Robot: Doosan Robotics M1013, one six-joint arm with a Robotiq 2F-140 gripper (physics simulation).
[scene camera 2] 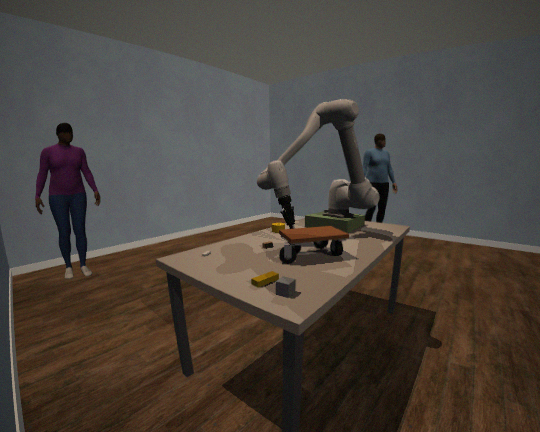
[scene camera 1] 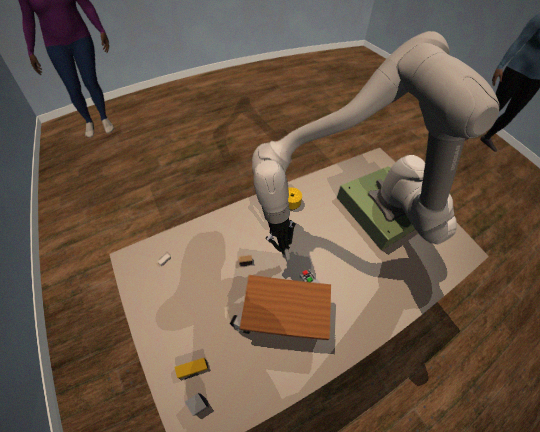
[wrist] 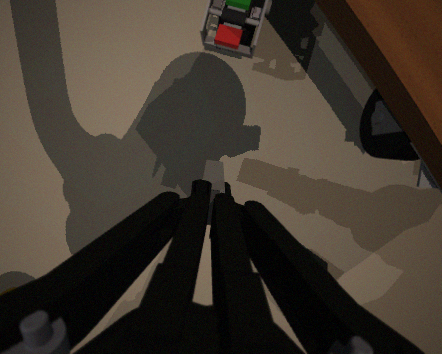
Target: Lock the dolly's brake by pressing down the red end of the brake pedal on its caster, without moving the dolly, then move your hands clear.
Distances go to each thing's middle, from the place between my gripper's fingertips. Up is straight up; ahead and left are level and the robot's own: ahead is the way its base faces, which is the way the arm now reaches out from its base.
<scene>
Now: the dolly (scene camera 1: 275,306) 10 cm ahead of my hand and 21 cm to the left of it.
</scene>
